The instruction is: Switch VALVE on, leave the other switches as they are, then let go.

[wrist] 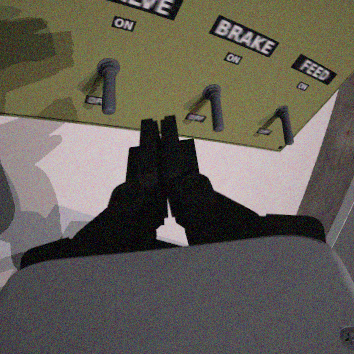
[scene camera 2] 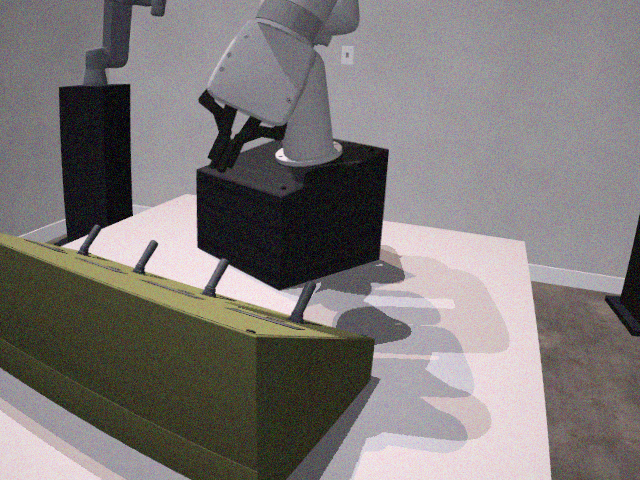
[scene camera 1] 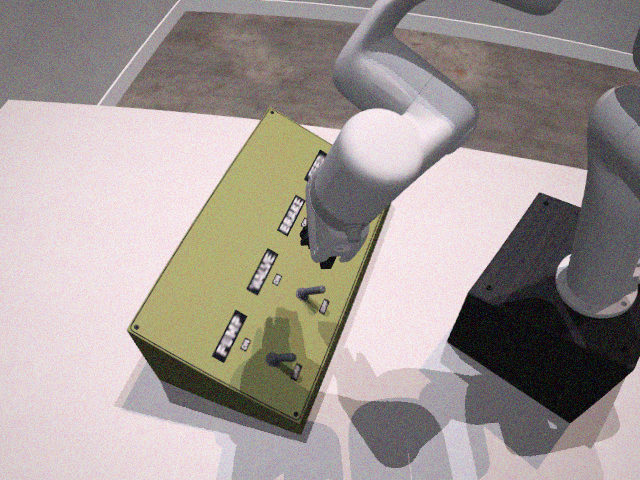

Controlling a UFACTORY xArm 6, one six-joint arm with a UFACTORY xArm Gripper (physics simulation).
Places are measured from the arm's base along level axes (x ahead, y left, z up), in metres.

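Pixels of known places: gripper, fingertip midpoint: (wrist: 162, 140) (scene camera 2: 216, 169) (scene camera 1: 311, 239); arm's base, origin of the base link: (scene camera 2: 309, 155) (scene camera 1: 595, 284).
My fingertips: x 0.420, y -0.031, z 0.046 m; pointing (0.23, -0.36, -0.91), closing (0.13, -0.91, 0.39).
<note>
For each thing: its middle in the pictures, then the offset to it from my fingertips. Level surfaces: height alone.
- olive switch box, body centre: (wrist: 171, 12) (scene camera 2: 133, 325) (scene camera 1: 276, 262) 0.084 m right, 0.066 m ahead, 0.178 m down
- VALVE lever, body centre: (wrist: 108, 89) (scene camera 2: 217, 275) (scene camera 1: 312, 290) 0.000 m left, 0.000 m ahead, 0.129 m down
- PUMP lever, body centre: (scene camera 2: 304, 299) (scene camera 1: 283, 357) 0.114 m left, 0.036 m ahead, 0.129 m down
- BRAKE lever, body centre: (wrist: 216, 110) (scene camera 2: 146, 255) 0.114 m right, 0.036 m back, 0.129 m down
- FEED lever, body centre: (wrist: 286, 127) (scene camera 2: 90, 238) 0.229 m right, 0.073 m back, 0.129 m down
- white table, its level: 0.241 m down
The olive switch box (scene camera 1: 206, 248) (scene camera 2: 129, 361) (wrist: 165, 75) has a sloping face with labelled levers. The VALVE lever (scene camera 1: 311, 291) (scene camera 2: 215, 277) (wrist: 109, 87) leans toward its OFF label. The PUMP lever (scene camera 1: 281, 358) (scene camera 2: 303, 303), BRAKE lever (scene camera 2: 146, 256) (wrist: 215, 107) and FEED lever (scene camera 2: 89, 239) (wrist: 285, 125) also lean to the OFF side. My gripper (scene camera 2: 219, 164) (wrist: 162, 140) is shut and empty, above the box's lower edge and apart from the levers. In the wrist view its tips show between the VALVE and BRAKE levers. In scene camera 1 the arm hides the BRAKE and FEED levers.
The white table (scene camera 1: 103, 206) (scene camera 2: 491, 268) carries the box and the black base block (scene camera 1: 516, 330) (scene camera 2: 237, 222) of the arm, which stands beyond the box's lever side in scene camera 2. A black pedestal (scene camera 2: 95, 155) with another arm stands behind the table.
</note>
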